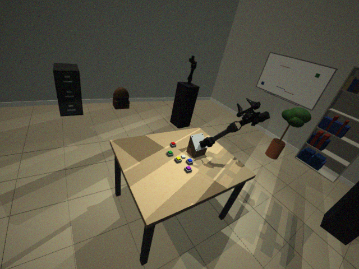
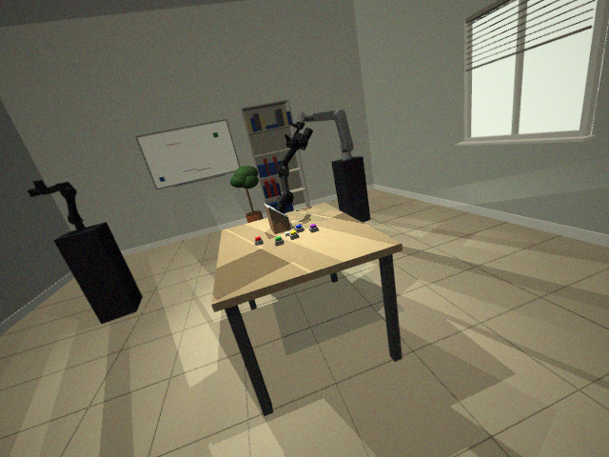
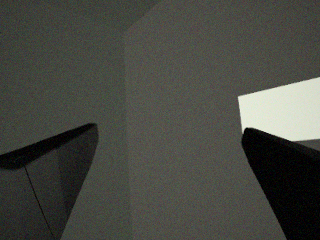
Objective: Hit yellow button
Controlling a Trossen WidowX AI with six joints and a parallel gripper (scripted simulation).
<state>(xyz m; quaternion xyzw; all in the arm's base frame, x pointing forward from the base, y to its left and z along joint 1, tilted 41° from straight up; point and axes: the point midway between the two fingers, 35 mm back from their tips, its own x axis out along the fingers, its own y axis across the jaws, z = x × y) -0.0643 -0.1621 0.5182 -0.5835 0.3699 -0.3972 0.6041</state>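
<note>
Right now the yellow button is 61 cm below my gripper tip, 30 cm ahead of it and 21 cm to the right of it. From my gripper tip the other things lie so: blue button 61 cm below, 22 cm ahead, 14 cm to the right; small pale block 63 cm below, 22 cm to the right, 22 cm ahead; purple button 61 cm below, 29 cm ahead, 7 cm to the right.
</note>
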